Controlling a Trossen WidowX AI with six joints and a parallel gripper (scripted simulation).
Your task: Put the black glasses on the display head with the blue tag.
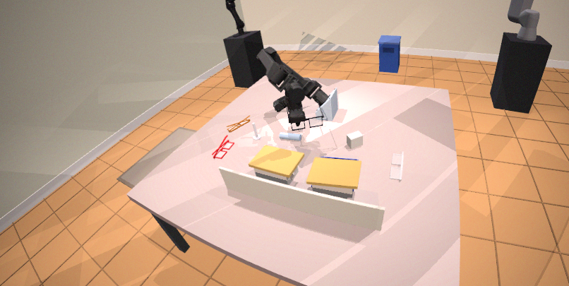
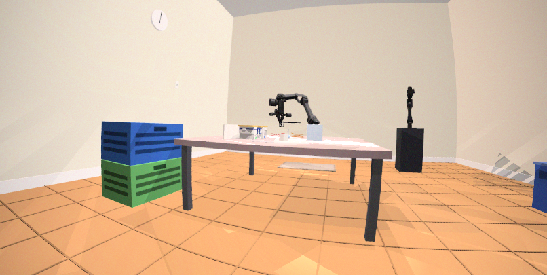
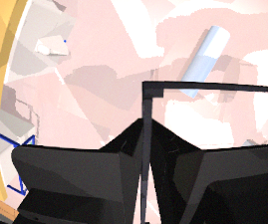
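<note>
My gripper tip is now 110 mm above the pale blue cylinder, 80 mm to the left of it and 50 mm past it. Round my gripper tip: round stand (250 mm to the right, 100 mm below); white cube (210 mm to the left, 110 mm behind, 100 mm below); low white wall (300 mm ahead, 140 mm to the left, 70 mm below).
</note>
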